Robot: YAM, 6 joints.
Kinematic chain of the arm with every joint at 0, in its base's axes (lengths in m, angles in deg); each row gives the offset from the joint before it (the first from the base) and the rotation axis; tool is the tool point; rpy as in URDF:
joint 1: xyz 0 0 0.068 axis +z
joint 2: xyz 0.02 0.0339 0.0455 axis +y
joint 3: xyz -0.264 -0.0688 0 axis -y
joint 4: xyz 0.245 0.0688 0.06 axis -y
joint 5: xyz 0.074 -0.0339 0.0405 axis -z
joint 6: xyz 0.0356 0 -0.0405 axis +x
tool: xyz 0 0 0 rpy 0 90 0
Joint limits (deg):
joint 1: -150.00..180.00
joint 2: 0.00..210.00
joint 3: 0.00..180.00
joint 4: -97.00..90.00
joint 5: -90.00..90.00
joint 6: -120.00..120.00
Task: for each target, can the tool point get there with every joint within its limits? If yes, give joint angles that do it. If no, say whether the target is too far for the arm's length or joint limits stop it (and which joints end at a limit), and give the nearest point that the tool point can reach.
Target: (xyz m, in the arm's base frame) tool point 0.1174 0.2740 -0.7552
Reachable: no: too far | nearest point 0.1075 0.2508 -0.3795 | short by 0.377 m
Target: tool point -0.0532 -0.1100 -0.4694
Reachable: no: joint limits stop it (at a limit: joint 2) | nearest point -0.0657 -0.1359 -0.3669 | short by 0.106 m
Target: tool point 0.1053 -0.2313 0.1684
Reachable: yes | joints -73.17 82.74 33.27 4.82 -72.01 46.57
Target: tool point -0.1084 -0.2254 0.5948
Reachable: yes | joints 58.46 35.31 132.06 -27.48 45.68 100.02
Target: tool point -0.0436 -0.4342 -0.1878
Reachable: yes | joints -91.62 186.82 126.97 -44.03 61.64 76.03
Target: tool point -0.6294 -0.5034 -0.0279
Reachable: no: too far | nearest point -0.4966 -0.3972 0.0027 | short by 0.173 m
